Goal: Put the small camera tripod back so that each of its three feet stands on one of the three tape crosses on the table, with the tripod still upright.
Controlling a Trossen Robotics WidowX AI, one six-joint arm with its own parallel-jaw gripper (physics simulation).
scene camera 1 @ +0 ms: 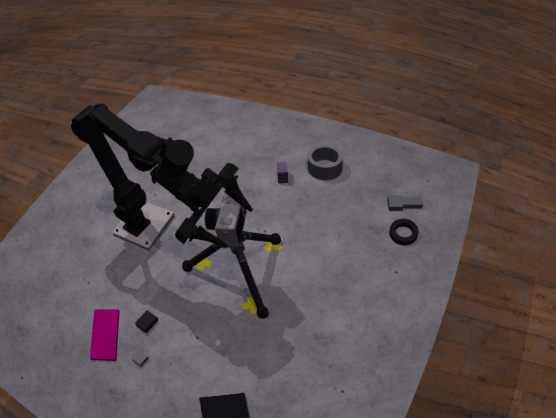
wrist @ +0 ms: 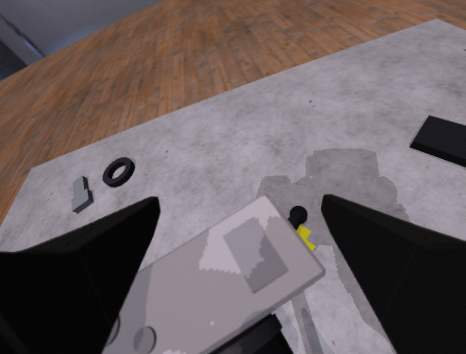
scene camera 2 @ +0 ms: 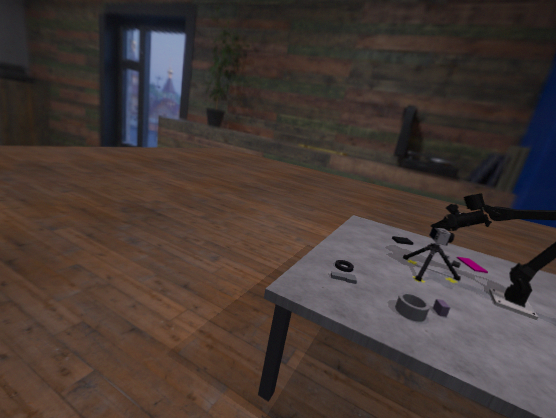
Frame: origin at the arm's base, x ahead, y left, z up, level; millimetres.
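Seen in the pictures: gripper, between the fingertips: [scene camera 1: 239,228] [wrist: 241,203] [scene camera 2: 431,227]; arm's base, origin of its link: [scene camera 1: 136,225] [scene camera 2: 514,300].
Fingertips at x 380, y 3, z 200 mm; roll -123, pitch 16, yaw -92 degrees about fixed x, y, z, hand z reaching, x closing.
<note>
Offsets run from my fingertips to a thing's middle. "spot": to the spot under its first point.
The tripod [scene camera 1: 251,280] [scene camera 2: 435,248] stands upright with a grey camera [scene camera 1: 230,223] [scene camera 2: 442,236] [wrist: 220,265] on top. In scene camera 1, its left foot @(spot: 159 mm back, 36 mm right, 192 mm down) [scene camera 1: 187,265] stands beside the left yellow cross @(147 mm back, 5 mm left, 213 mm down) [scene camera 1: 203,263]. Its right foot @(spot: 20 mm back, 147 mm left, 190 mm down) [scene camera 1: 275,238] is at the back edge of the right cross @(28 mm back, 146 mm left, 213 mm down) [scene camera 1: 273,246]. Its front foot @(spot: 74 mm ahead, 54 mm right, 196 mm down) [scene camera 1: 262,313] is just right of the front cross @(34 mm ahead, 36 mm right, 213 mm down) [scene camera 1: 249,305]. My gripper [scene camera 1: 238,226] [scene camera 2: 434,228] [wrist: 241,203] is wide open at the camera, its fingers either side without gripping. The left finger hides part of the camera in the wrist view.
A grey ring @(52 mm back, 457 mm left, 189 mm down) [scene camera 1: 325,170] and purple block @(136 mm back, 363 mm left, 193 mm down) [scene camera 1: 282,173] lie behind the tripod. A black ring @(252 mm ahead, 342 mm left, 206 mm down) [scene camera 1: 404,232] and grey piece @(213 mm ahead, 442 mm left, 206 mm down) [scene camera 1: 404,202] lie right. A magenta slab @(219 mm back, 326 mm right, 209 mm down) [scene camera 1: 105,334], dark block @(149 mm back, 226 mm right, 206 mm down) [scene camera 1: 146,321] and small grey block @(97 mm back, 320 mm right, 207 mm down) [scene camera 1: 140,358] lie front left; a black slab @(144 mm ahead, 313 mm right, 206 mm down) [scene camera 1: 224,406] lies in front.
</note>
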